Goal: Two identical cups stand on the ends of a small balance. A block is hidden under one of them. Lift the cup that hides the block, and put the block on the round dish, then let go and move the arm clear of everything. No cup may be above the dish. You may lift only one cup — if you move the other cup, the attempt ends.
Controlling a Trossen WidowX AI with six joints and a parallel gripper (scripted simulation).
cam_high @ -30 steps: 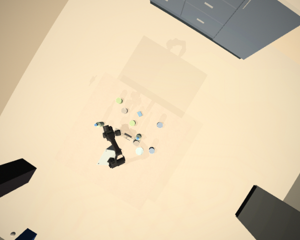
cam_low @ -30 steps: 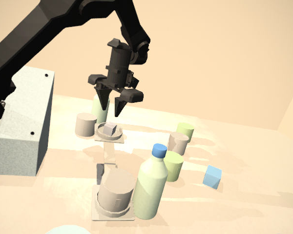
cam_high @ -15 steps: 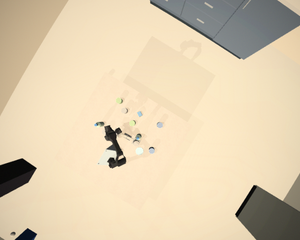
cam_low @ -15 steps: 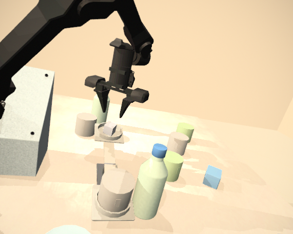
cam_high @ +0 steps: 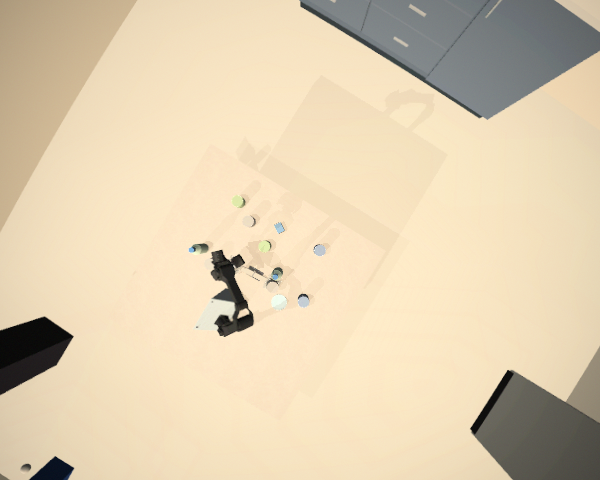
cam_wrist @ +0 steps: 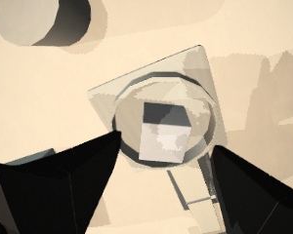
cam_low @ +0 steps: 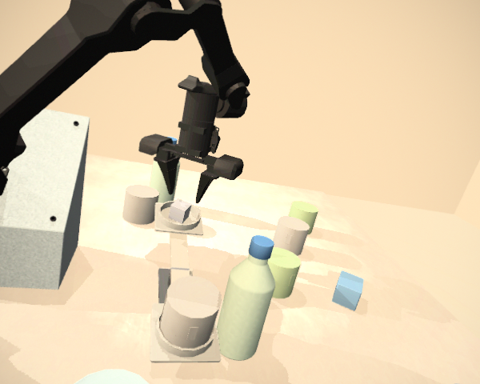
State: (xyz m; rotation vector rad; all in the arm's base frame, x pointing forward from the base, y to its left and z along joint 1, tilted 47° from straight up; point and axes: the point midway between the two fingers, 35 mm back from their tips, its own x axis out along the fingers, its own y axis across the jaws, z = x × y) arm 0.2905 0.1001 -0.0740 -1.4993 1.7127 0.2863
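My gripper tip is 30 mm above the pale grey block. Round my gripper tip: round dish 360 mm to the right, 110 mm below, 60 mm behind; then balance beam 130 mm to the right, 70 mm below, 10 mm ahead; then blue cube 330 mm ahead, 100 mm to the right, 90 mm below.
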